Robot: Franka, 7 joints.
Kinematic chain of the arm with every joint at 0, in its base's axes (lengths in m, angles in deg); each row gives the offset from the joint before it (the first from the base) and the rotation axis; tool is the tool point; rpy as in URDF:
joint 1: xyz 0 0 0.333 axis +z
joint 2: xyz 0 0 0 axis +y
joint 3: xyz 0 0 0.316 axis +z
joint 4: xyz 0.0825 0 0 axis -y
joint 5: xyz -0.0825 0 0.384 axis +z
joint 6: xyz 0 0 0 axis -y
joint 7: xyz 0.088 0 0 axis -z
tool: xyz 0 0 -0.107 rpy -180 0 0
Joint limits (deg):
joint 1: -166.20..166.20
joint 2: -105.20..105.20
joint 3: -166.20..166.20
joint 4: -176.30..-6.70
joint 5: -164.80..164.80
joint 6: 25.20..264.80
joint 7: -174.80..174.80
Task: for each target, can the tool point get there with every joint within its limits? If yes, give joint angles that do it. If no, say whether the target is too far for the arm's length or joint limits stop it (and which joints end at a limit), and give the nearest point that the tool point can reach.
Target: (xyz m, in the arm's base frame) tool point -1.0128 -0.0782 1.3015
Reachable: no: too far | nearest point -0.6191 -0.0478 0.9250 | short by 0.546 m
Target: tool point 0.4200 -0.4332 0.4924
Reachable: yes | joints -21.94 2.70 -25.00 -114.07 -45.77 144.98 -90.07
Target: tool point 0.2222 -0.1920 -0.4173
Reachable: no: joint limits stop it (at a limit: joint 2) | nearest point 0.2214 -0.1913 -0.3607 | short by 0.057 m
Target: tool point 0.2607 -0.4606 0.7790
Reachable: yes | joints -54.36 6.75 -0.44 -93.23 22.49 233.55 13.71
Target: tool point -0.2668 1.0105 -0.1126
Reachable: no: too far | nearest point -0.2015 0.7630 -0.0035 | short by 0.278 m
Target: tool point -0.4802 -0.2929 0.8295
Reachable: yes | joints 102.19 -6.94 112.62 -76.79 85.36 181.37 -146.82
